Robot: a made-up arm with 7 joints. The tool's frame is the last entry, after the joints. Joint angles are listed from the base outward.
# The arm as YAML. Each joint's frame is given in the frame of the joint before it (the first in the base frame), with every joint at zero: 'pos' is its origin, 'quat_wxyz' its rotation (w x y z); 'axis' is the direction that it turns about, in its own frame. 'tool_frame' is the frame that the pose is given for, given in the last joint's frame.
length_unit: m
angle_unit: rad
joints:
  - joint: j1
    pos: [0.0, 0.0, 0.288]
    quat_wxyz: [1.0, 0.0, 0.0, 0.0]
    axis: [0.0, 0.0, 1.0]
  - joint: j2
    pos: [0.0, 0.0, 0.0]
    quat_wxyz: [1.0, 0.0, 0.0, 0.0]
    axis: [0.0, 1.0, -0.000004]
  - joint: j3
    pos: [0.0, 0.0, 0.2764]
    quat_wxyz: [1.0, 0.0, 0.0, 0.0]
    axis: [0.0, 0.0, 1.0]
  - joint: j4
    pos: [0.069, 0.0, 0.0]
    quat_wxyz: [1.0, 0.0, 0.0, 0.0]
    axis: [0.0, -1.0, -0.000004]
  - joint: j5
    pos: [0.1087, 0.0, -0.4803]
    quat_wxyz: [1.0, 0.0, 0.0, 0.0]
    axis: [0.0, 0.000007, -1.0]
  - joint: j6
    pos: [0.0, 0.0, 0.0]
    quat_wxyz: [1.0, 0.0, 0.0, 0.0]
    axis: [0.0, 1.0, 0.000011]
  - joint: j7
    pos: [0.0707, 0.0, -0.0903]
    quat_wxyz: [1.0, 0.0, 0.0, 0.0]
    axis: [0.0, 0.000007, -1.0]
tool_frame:
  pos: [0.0, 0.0, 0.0]
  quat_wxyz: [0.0, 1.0, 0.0, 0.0]
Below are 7 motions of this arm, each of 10 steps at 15 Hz.
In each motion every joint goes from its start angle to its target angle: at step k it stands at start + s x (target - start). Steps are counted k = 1, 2, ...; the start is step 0. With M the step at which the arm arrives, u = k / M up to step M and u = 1 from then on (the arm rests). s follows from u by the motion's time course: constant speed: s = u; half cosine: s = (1 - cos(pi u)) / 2; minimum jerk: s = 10 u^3 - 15 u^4 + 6 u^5.
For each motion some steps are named. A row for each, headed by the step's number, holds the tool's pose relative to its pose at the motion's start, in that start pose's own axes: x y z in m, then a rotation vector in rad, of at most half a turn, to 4 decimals.
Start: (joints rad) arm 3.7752 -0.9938 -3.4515 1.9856 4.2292 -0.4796 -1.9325
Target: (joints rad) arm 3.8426 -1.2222 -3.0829 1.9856 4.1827 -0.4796 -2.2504
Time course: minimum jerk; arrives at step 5
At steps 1, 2, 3, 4, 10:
1: -0.0058 0.0145 0.0091 -0.0247 -0.0107 -0.0186
2: -0.0313 0.0813 0.0446 -0.1326 -0.0639 -0.0990
3: -0.0660 0.1780 0.0804 -0.2750 -0.1524 -0.2031
4: -0.0899 0.2472 0.0959 -0.3689 -0.2244 -0.2698
10: -0.0951 0.2625 0.0983 -0.3889 -0.2415 -0.2838

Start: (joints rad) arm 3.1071 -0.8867 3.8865 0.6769 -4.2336 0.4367 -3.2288
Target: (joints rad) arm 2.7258 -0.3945 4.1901 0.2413 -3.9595 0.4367 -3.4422
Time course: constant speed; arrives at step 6
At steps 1, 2, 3, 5, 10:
1: 0.0088 -0.0053 -0.0208 -0.0315 -0.0057 -0.0226
2: 0.0123 -0.0121 -0.0415 -0.0632 -0.0218 -0.0454
3: 0.0107 -0.0203 -0.0620 -0.0952 -0.0481 -0.0673
5: -0.0073 -0.0404 -0.1027 -0.1595 -0.1315 -0.1042
10: -0.0229 -0.0521 -0.1234 -0.1915 -0.1880 -0.1171

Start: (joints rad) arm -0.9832 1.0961 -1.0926 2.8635 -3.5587 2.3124 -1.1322
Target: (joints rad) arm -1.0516 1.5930 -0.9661 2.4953 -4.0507 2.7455 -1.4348
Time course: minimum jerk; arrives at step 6
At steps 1, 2, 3, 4, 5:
1: -0.0180 0.0043 -0.0076 0.0015 0.0020 0.0187
2: -0.1096 0.0187 -0.0409 0.0154 0.0174 0.1139
3: -0.2683 0.0179 -0.0813 0.0613 0.0678 0.2803
4: -0.4264 -0.0141 -0.1008 0.1302 0.1560 0.4501
5: -0.5171 -0.0475 -0.1023 0.1791 0.2295 0.5509

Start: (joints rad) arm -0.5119 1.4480 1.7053 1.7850 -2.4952 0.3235 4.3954
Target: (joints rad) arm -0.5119 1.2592 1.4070 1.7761 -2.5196 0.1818 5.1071
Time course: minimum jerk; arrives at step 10
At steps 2, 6, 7, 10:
2: 0.0056 0.0007 0.0009 -0.0030 0.0066 0.0223
6: 0.0635 -0.0063 0.0051 -0.0087 0.0880 0.2680
7: 0.0767 -0.0121 0.0047 -0.0019 0.1094 0.3301
10: 0.0898 -0.0199 0.0036 0.0090 0.1318 0.3965

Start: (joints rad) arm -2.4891 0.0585 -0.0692 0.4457 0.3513 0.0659 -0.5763
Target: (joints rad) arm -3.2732 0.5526 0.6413 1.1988 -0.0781 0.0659 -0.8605
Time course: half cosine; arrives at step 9
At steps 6, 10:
6: 0.1870 0.0564 0.0002 -0.0140 0.2665 -0.3693
10: 0.2439 0.1049 -0.0308 -0.0483 0.4140 -0.4198

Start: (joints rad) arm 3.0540 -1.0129 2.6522 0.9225 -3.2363 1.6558 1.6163
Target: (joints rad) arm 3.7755 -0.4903 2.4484 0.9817 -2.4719 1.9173 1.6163
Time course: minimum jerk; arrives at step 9
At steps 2, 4, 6, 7, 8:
2: 0.0050 0.0277 0.0304 -0.0828 -0.0280 -0.0084
4: 0.0434 0.1596 0.1318 -0.4245 -0.1558 0.0173
6: 0.1101 0.3349 0.1903 -0.7898 -0.3446 0.1760
7: 0.1329 0.3919 0.1944 -0.8884 -0.4185 0.2572
8: 0.1436 0.4186 0.1938 -0.9303 -0.4563 0.3009

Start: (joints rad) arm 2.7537 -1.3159 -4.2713 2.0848 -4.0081 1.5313 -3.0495
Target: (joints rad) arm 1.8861 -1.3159 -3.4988 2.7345 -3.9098 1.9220 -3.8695
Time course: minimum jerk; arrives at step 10
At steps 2, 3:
2: -0.0074 -0.0060 -0.0045 -0.0380 0.0341 -0.0311
3: -0.0192 -0.0128 -0.0158 -0.1178 0.0881 -0.0955

